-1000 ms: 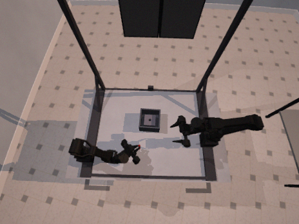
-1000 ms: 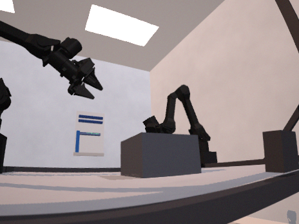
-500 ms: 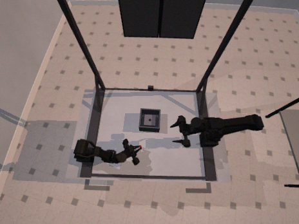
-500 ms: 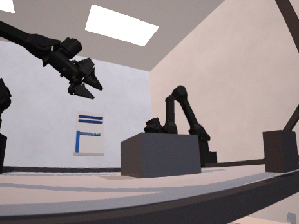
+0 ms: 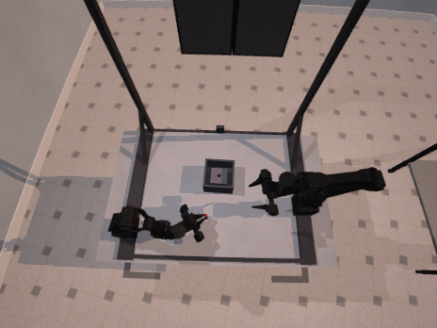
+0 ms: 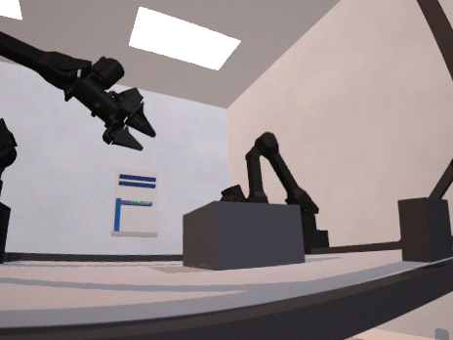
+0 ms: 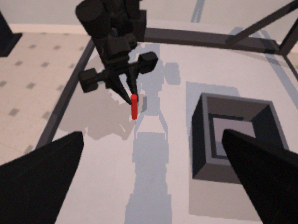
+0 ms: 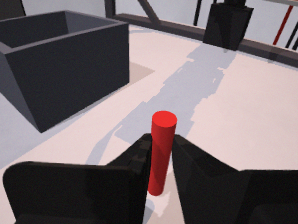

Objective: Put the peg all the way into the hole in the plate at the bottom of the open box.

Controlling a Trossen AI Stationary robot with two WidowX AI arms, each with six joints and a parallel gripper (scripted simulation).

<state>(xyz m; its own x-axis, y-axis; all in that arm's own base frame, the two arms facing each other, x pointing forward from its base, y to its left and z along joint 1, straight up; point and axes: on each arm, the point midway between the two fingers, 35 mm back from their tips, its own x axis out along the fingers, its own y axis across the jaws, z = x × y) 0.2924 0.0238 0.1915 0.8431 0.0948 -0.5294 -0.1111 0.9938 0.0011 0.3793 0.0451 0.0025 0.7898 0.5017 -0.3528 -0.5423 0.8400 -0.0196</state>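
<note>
Now: the grey plate 220 mm behind my right hand, 120 mm to the left of it and 40 mm below it. From my right hand the other things lie so: box: 220 mm behind, 120 mm to the left, 60 mm below; then red peg: 30 mm to the left, 30 mm below, 10 mm behind.
</note>
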